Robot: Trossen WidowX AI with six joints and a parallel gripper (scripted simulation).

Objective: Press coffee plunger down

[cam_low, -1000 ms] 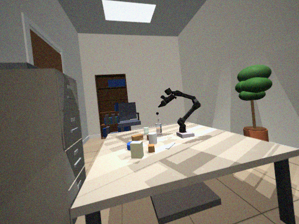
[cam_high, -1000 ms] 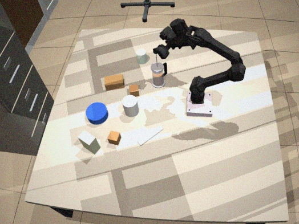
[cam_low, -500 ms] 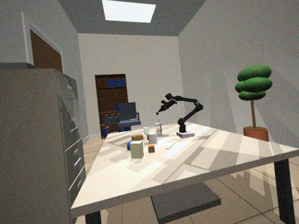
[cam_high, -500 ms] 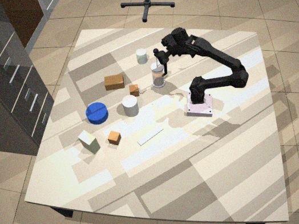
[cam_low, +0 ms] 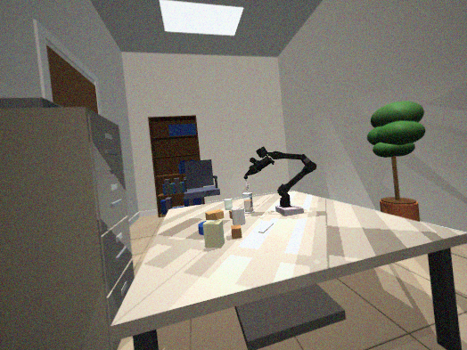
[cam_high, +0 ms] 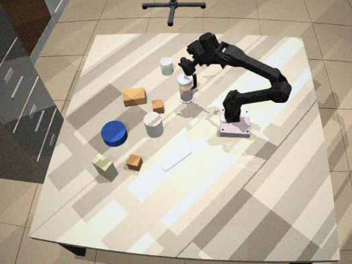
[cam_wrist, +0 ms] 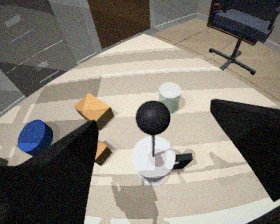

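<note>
Now: the coffee press 10 mm behind my gripper tip, 20 mm to the right of it and 150 mm below it. Round my gripper tip: orange box: 270 mm ahead, 30 mm to the right, 250 mm below; pale green cylinder: 90 mm ahead, 200 mm to the right, 240 mm below.
</note>
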